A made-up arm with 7 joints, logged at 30 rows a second.
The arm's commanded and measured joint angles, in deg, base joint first. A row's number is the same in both.
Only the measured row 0 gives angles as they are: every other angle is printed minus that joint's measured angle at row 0.
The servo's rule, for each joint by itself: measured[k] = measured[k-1] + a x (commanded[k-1-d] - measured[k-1]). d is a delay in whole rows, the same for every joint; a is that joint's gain. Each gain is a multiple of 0.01, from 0.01 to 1. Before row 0 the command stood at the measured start. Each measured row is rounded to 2 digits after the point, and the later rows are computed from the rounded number. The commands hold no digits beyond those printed.
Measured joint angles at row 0:
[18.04, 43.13, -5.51, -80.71, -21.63, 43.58, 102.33]
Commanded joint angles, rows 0 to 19:
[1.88, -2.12, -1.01, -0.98, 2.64, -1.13, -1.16]
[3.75, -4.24, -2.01, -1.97, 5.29, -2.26, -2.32]
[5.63, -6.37, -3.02, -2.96, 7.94, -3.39, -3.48]
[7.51, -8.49, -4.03, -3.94, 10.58, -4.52, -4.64]
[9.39, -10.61, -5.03, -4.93, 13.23, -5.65, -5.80]
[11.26, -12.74, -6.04, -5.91, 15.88, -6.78, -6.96]
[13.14, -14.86, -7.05, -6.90, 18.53, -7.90, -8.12]
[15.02, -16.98, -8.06, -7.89, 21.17, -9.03, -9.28]
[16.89, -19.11, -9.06, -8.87, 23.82, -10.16, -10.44]
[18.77, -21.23, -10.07, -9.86, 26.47, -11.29, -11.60]
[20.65, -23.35, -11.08, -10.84, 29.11, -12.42, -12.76]
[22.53, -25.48, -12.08, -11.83, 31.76, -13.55, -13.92]
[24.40, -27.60, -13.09, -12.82, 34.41, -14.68, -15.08]
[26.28, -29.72, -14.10, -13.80, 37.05, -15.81, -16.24]
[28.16, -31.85, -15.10, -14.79, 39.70, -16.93, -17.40]
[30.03, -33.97, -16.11, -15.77, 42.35, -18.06, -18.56]
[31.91, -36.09, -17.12, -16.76, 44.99, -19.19, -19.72]
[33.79, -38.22, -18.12, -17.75, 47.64, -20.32, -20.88]
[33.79, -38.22, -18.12, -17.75, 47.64, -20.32, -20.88]
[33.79, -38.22, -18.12, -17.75, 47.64, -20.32, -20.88]
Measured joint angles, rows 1 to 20:
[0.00, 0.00, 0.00, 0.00, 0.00, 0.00, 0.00]
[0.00, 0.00, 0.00, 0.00, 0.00, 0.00, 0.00]
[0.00, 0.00, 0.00, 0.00, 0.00, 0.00, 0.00]
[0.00, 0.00, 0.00, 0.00, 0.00, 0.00, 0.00]
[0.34, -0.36, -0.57, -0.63, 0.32, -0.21, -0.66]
[0.95, -1.02, -1.38, -1.49, 0.92, -0.60, -1.61]
[1.79, -1.93, -2.30, -2.43, 1.76, -1.13, -2.68]
[2.82, -3.05, -3.27, -3.40, 2.82, -1.77, -3.80]
[4.00, -4.34, -4.26, -4.38, 4.07, -2.51, -4.94]
[5.31, -5.77, -5.26, -5.36, 5.49, -3.32, -6.09]
[6.72, -7.32, -6.26, -6.35, 7.05, -4.19, -7.25]
[8.21, -8.96, -7.27, -7.34, 8.74, -5.11, -8.41]
[9.77, -10.69, -8.27, -8.32, 10.55, -6.07, -9.57]
[11.39, -12.48, -9.28, -9.31, 12.46, -7.06, -10.73]
[13.06, -14.33, -10.29, -10.29, 14.46, -8.08, -11.89]
[14.76, -16.23, -11.29, -11.28, 16.54, -9.12, -13.05]
[16.50, -18.16, -12.30, -12.27, 18.68, -10.18, -14.21]
[18.26, -20.13, -13.31, -13.25, 20.88, -11.25, -15.37]
[20.04, -22.12, -14.31, -14.24, 23.14, -12.33, -16.53]
[21.84, -24.13, -15.32, -15.22, 25.45, -13.42, -17.69]
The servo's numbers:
d 4
a 0.18 0.17 0.56 0.64 0.12 0.19 0.57

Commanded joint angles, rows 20 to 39:
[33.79, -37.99, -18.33, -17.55, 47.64, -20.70, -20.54]
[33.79, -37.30, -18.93, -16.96, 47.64, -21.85, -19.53]
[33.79, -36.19, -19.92, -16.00, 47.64, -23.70, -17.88]
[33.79, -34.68, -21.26, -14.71, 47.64, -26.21, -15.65]
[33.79, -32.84, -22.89, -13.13, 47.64, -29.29, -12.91]
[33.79, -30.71, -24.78, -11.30, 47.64, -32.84, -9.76]
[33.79, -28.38, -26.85, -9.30, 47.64, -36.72, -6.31]
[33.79, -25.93, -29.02, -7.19, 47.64, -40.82, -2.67]
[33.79, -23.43, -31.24, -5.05, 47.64, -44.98, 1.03]
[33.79, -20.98, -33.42, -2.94, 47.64, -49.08, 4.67]
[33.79, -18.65, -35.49, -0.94, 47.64, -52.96, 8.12]
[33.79, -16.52, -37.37, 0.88, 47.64, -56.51, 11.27]
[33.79, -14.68, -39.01, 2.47, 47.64, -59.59, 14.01]
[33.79, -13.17, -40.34, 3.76, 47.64, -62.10, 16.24]
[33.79, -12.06, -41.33, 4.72, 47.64, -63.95, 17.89]
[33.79, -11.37, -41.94, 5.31, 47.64, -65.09, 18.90]
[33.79, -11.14, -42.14, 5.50, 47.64, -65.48, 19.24]
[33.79, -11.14, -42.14, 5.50, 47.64, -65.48, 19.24]
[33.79, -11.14, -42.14, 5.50, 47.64, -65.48, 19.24]
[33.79, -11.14, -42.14, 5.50, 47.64, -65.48, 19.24]
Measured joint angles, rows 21 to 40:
[23.65, -26.16, -16.33, -16.21, 27.79, -14.52, -18.85]
[25.48, -28.21, -17.33, -17.20, 30.17, -15.62, -20.01]
[26.98, -29.91, -17.77, -17.55, 32.27, -16.51, -20.51]
[28.21, -31.32, -17.97, -17.68, 34.11, -17.23, -20.72]
[29.21, -32.45, -18.17, -17.60, 35.73, -17.89, -20.62]
[30.03, -33.27, -18.60, -17.19, 37.16, -18.64, -20.00]
[30.71, -33.77, -19.34, -16.43, 38.42, -19.60, -18.79]
[31.26, -33.92, -20.42, -15.33, 39.53, -20.86, -17.00]
[31.72, -33.74, -21.80, -13.92, 40.50, -22.46, -14.67]
[32.09, -33.22, -23.47, -12.24, 41.36, -24.43, -11.87]
[32.40, -32.40, -25.36, -10.36, 42.11, -26.77, -8.70]
[32.65, -31.30, -27.41, -8.33, 42.77, -29.44, -5.26]
[32.86, -29.96, -29.55, -6.23, 43.35, -32.39, -1.67]
[33.03, -28.43, -31.72, -4.12, 43.86, -35.56, 1.94]
[33.17, -26.77, -33.83, -2.08, 44.31, -38.87, 5.46]
[33.28, -25.03, -35.81, -0.19, 44.71, -42.22, 8.77]
[33.37, -23.27, -37.60, 1.51, 45.06, -45.52, 11.76]
[33.45, -21.55, -39.13, 2.95, 45.37, -48.67, 14.31]
[33.51, -19.94, -40.36, 4.08, 45.64, -51.57, 16.35]
[33.56, -18.48, -41.24, 4.87, 45.88, -54.14, 17.80]

